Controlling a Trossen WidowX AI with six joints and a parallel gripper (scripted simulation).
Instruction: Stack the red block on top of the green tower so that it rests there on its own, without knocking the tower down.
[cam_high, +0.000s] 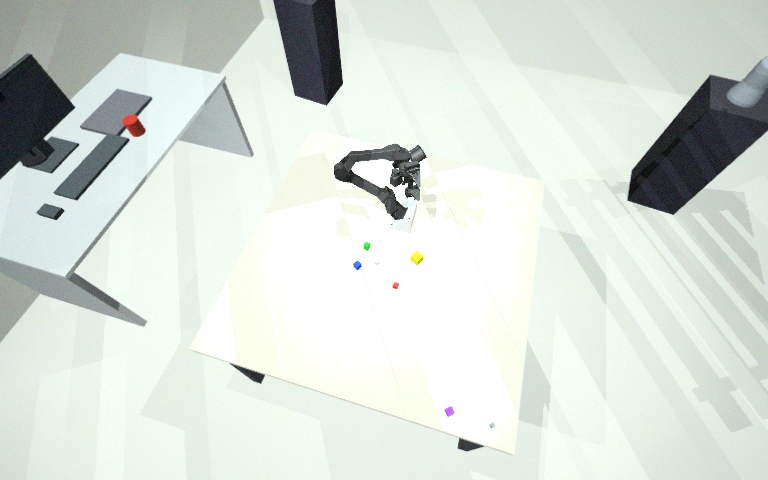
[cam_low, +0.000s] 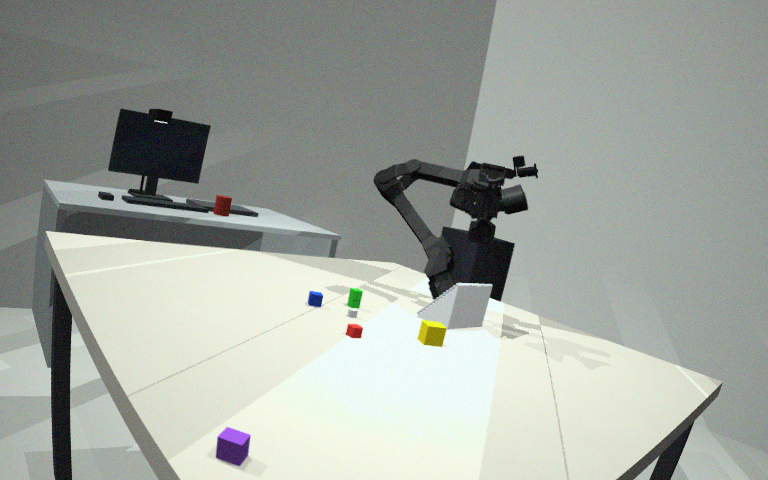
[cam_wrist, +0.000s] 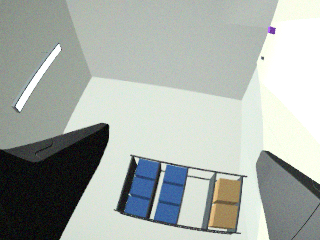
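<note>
Right now my gripper tip is 290 mm short of the red block, 30 mm to the right of it and 290 mm above it. Also, from my gripper tip: yellow block (130 mm ahead, 60 mm to the left, 280 mm below); purple block (680 mm ahead, 410 mm to the left, 290 mm below); blue block (270 mm ahead, 170 mm to the right, 290 mm below).
</note>
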